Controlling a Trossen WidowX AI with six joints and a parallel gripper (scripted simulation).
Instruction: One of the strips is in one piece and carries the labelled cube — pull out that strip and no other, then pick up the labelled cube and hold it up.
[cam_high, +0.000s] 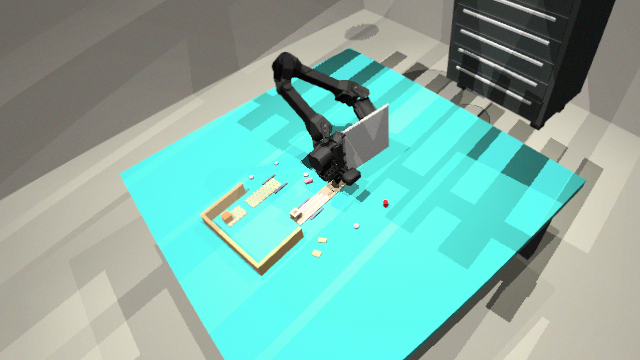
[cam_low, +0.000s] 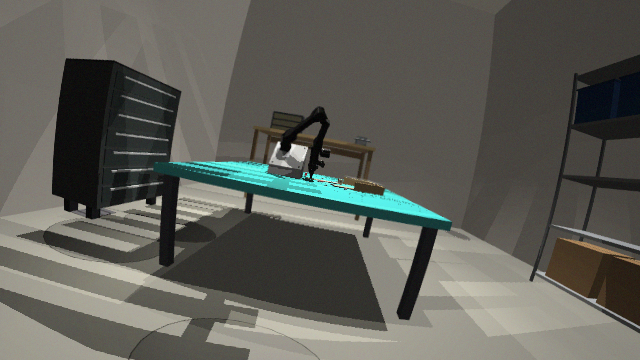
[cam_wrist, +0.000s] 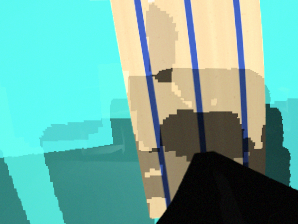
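The pale strip is 9 cm ahead of my gripper tip and 2 cm to the left of it. Round my gripper tip: cream cube: 20 cm ahead, 4 cm to the left, 2 cm above.
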